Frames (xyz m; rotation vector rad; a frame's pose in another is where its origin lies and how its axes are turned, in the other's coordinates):
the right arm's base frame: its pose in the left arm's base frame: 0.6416 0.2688 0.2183 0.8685 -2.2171 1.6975
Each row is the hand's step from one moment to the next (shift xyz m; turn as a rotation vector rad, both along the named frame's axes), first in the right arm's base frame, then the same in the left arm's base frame.
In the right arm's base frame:
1: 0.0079 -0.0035 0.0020 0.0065 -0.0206 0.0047
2: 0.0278 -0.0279 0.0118 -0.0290 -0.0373 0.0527
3: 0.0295 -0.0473 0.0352 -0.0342 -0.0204 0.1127
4: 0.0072 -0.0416 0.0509 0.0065 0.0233 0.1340
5: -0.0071 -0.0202 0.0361 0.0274 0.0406 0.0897
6: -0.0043 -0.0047 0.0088 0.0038 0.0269 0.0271
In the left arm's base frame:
1: -0.0040 -0.0050 0.0062 0.0074 -0.0098 0.0184
2: -0.0043 -0.0244 0.0328 0.0539 -0.0459 -0.0009
3: 0.0095 -0.0499 0.0421 0.0590 -0.0976 -0.0358
4: 0.0270 -0.0565 0.0213 0.0053 -0.1235 -0.0571
5: 0.0236 -0.0347 0.0015 -0.0292 -0.0861 -0.0468
6: 0.0077 -0.0076 -0.0011 -0.0136 -0.0222 -0.0282

